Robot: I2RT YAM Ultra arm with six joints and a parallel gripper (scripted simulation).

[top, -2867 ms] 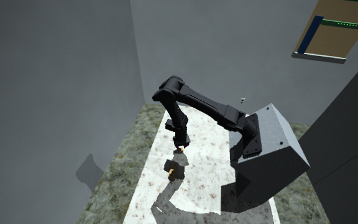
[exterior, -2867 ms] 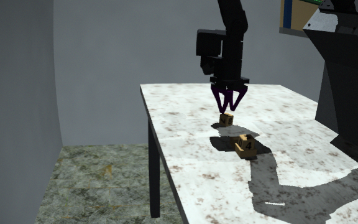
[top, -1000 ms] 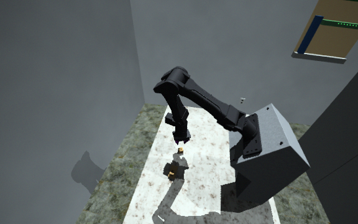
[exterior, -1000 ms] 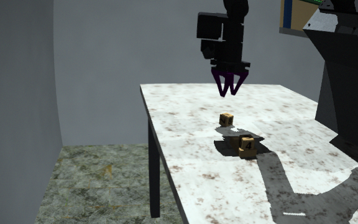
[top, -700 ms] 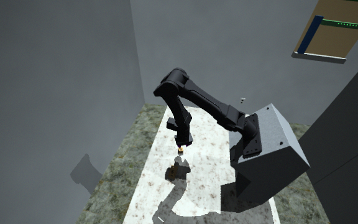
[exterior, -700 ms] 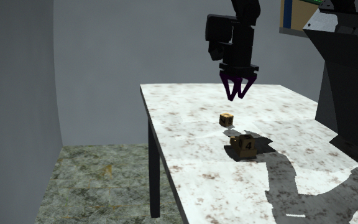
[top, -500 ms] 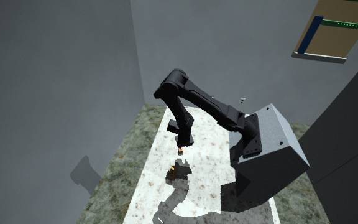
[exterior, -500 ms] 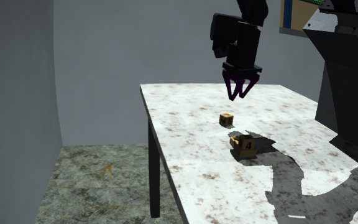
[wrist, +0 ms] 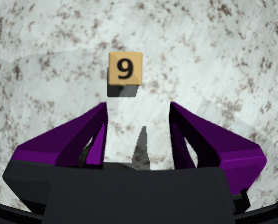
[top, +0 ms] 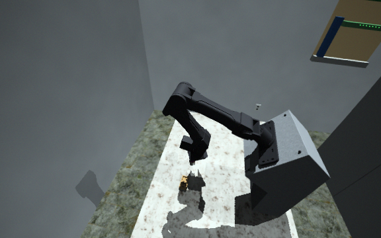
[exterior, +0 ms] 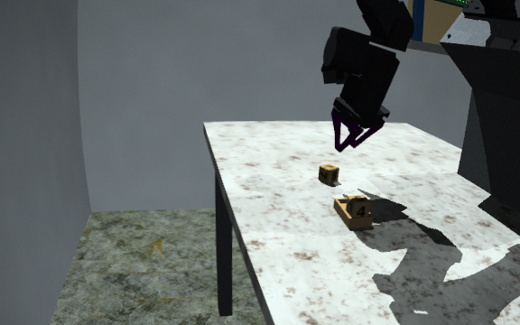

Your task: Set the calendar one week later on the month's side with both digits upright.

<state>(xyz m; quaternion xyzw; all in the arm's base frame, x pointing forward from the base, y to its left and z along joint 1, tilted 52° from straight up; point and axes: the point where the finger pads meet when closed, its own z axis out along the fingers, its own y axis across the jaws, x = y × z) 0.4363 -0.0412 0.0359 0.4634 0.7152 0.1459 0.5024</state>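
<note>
The wooden digit cube lies 3 cm ahead of my hand, 2 cm to the right of it and 7 cm below it.
</note>
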